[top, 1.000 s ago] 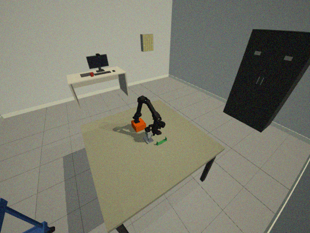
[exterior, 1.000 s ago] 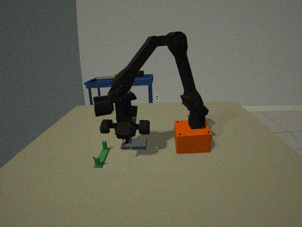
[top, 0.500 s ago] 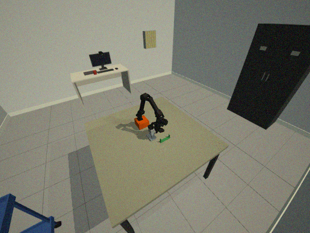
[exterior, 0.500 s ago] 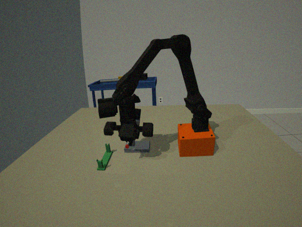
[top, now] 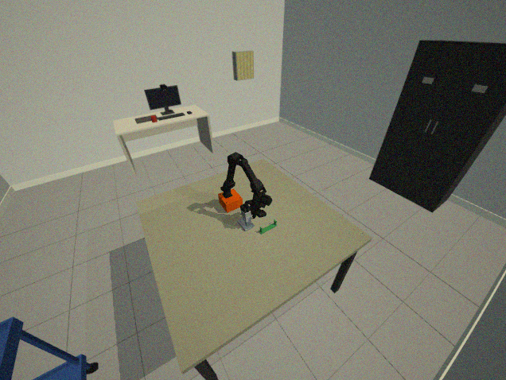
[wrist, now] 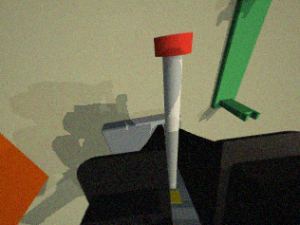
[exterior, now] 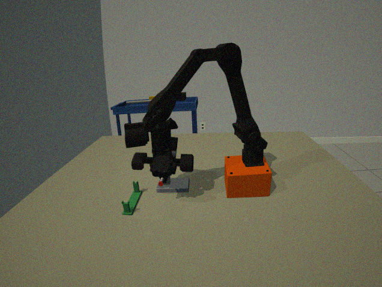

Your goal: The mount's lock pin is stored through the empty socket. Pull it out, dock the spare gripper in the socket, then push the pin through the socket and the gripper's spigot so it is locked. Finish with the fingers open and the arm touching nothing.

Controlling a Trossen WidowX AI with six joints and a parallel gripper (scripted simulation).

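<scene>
My gripper tip is 1 cm past the socket and 5 cm to the left of it. Also, from my gripper tip: spare gripper 1 cm behind, 5 cm to the right, 8 cm above; then green cradle 10 cm ahead, 5 cm to the left, 2 cm below.
</scene>
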